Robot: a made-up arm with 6 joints.
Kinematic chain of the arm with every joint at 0, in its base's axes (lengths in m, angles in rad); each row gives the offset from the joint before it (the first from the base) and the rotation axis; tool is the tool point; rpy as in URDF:
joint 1: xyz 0 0 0.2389 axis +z
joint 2: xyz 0 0 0 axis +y
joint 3: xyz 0.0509 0 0.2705 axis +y
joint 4: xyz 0.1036 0 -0.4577 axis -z
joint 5: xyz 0 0 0 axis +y
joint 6: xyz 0.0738 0 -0.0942 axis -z
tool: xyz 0 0 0 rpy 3.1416 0 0
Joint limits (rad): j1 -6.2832..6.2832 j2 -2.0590..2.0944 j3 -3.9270..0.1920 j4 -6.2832..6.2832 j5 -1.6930..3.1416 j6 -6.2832..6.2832
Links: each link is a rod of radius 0.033 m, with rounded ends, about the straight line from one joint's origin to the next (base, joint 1, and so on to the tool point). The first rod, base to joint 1, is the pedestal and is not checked.
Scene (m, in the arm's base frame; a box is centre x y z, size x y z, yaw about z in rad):
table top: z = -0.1
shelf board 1: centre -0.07 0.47 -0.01 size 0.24 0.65 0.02 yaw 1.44
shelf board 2: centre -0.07 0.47 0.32 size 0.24 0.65 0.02 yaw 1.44
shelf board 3: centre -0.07 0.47 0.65 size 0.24 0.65 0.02 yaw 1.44
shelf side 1: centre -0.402 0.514 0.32 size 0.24 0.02 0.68 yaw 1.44
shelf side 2: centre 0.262 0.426 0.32 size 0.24 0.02 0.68 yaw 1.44
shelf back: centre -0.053 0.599 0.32 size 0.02 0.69 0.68 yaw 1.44
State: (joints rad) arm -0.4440 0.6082 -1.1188 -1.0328 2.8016 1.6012
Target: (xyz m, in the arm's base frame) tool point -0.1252 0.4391 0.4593
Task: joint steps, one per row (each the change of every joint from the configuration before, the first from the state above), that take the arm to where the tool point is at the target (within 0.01 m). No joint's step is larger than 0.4 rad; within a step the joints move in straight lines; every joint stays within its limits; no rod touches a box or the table.
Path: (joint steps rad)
1: 0.3744 -0.3472 -0.0858 0.1262 -0.2581 0.0951
2: 0.3745 -0.3471 -0.0859 0.1262 -0.2581 0.0952
3: 0.3744 -0.3472 -0.0858 0.1262 -0.2581 0.0951
4: 0.3744 -0.3471 -0.0858 0.1262 -0.2580 0.0951
5: 0.3744 -0.3472 -0.0859 0.1262 -0.2581 0.0951
6: 0.1652 0.1345 0.1350 -0.0441 0.3261 -0.0951
7: 0.1652 0.1344 0.1350 -0.0440 0.3260 -0.0951
8: 0.1652 0.1345 0.1350 -0.0441 0.3261 -0.0951
9: 0.1652 0.1344 0.1350 -0.0441 0.3261 -0.0952
10: 0.1652 0.1345 0.1350 -0.0440 0.3261 -0.0951
11: -0.1443 0.2981 -0.2926 -0.0927 0.0000 0.0000
12: -0.1442 0.2982 -0.2927 -0.0926 0.0000 0.0000

